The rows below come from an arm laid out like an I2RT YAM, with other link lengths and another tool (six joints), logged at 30 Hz.
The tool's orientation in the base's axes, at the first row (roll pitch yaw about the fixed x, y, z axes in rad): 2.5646, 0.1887, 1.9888
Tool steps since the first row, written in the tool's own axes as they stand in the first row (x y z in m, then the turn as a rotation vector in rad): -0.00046, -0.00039, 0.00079, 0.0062, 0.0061, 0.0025; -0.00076, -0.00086, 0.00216, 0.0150, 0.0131, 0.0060; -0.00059, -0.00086, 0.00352, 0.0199, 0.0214, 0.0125; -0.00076, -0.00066, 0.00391, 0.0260, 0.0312, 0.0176; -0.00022, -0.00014, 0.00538, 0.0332, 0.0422, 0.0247; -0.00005, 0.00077, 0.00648, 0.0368, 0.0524, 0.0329; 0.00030, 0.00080, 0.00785, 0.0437, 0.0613, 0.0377; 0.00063, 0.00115, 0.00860, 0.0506, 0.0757, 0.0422; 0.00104, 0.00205, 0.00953, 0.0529, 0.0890, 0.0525; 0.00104, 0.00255, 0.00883, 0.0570, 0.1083, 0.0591; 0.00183, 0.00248, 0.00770, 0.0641, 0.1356, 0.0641
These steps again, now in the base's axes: 0.00035, -0.00052, -0.00077, 0.0034, 0.0084, 0.0000; 0.00089, -0.00089, -0.00210, 0.0069, 0.0196, -0.0007; 0.00159, -0.00063, -0.00325, 0.0146, 0.0281, -0.0026; 0.00202, -0.00066, -0.00343, 0.0221, 0.0382, -0.0026; 0.00301, 0.00016, -0.00446, 0.0312, 0.0500, -0.0039; 0.00422, 0.00079, -0.00491, 0.0418, 0.0583, -0.0059; 0.00487, 0.00123, -0.00609, 0.0482, 0.0687, -0.0064; 0.00542, 0.00173, -0.00658, 0.0584, 0.0815, -0.0037; 0.00643, 0.00256, -0.00694, 0.0729, 0.0902, -0.0055; 0.00640, 0.00273, -0.00610, 0.0890, 0.1027, -0.0013; 0.00540, 0.00332, -0.00535, 0.1087, 0.1213, 0.0079
